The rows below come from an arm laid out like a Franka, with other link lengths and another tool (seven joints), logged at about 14 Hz.
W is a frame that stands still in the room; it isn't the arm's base.
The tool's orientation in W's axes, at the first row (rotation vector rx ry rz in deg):
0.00 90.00 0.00
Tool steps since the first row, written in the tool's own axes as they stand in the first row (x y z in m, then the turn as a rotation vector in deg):
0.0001 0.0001 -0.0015 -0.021 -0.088 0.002
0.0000 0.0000 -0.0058 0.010 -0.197 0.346
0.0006 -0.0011 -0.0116 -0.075 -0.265 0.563
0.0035 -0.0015 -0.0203 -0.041 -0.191 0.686
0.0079 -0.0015 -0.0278 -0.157 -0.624 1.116
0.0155 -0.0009 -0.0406 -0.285 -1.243 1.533
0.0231 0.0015 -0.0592 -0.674 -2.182 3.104
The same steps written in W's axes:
-0.0015 0.0001 -0.0001 0.002 -0.088 0.021
-0.0058 0.0000 0.0000 0.346 -0.197 -0.010
-0.0116 -0.0011 -0.0006 0.563 -0.265 0.075
-0.0203 -0.0015 -0.0035 0.686 -0.191 0.041
-0.0278 -0.0015 -0.0079 1.116 -0.624 0.157
-0.0406 -0.0009 -0.0155 1.533 -1.243 0.285
-0.0592 0.0015 -0.0231 3.104 -2.182 0.674

